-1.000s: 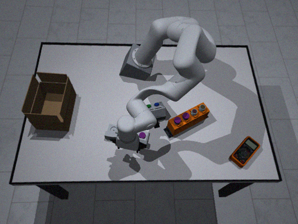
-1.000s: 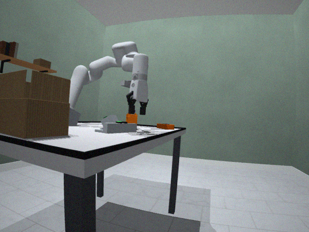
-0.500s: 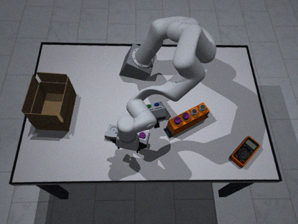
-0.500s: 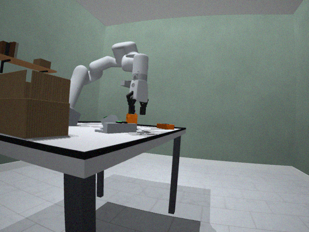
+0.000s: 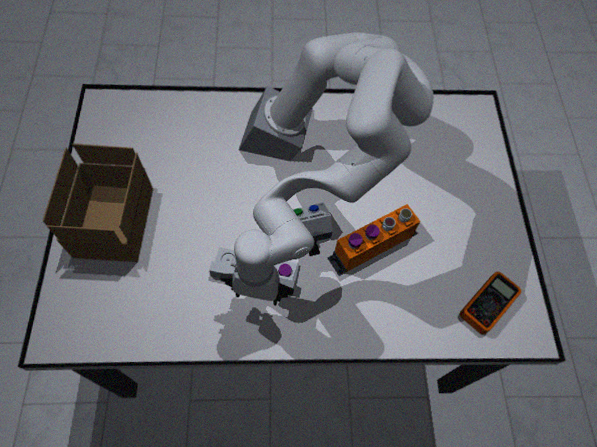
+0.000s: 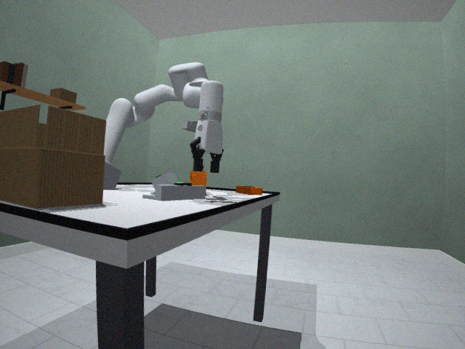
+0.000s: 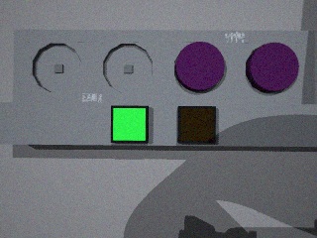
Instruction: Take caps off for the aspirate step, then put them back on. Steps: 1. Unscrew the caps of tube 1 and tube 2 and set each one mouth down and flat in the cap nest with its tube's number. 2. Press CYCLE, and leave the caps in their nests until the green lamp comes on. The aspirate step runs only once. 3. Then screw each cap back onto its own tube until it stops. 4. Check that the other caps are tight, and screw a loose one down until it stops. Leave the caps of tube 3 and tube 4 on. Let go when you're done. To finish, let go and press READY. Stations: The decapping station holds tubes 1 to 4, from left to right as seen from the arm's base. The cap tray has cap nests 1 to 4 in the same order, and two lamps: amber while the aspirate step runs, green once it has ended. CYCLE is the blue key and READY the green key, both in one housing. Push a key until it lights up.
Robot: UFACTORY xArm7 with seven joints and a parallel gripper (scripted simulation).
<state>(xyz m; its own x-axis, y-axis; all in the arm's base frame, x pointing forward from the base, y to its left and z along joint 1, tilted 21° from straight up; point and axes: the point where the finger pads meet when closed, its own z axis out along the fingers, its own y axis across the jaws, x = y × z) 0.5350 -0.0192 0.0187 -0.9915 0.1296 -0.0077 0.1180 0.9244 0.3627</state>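
Now: the purple cap 110 mm behind my hand, 10 mm to the left of it and 90 mm below it. Round my hand: blue key 270 mm behind, 120 mm to the left, 40 mm below; then green key 250 mm behind, 80 mm to the left, 40 mm below; then grey key housing 240 mm behind, 100 mm to the left, 50 mm below.
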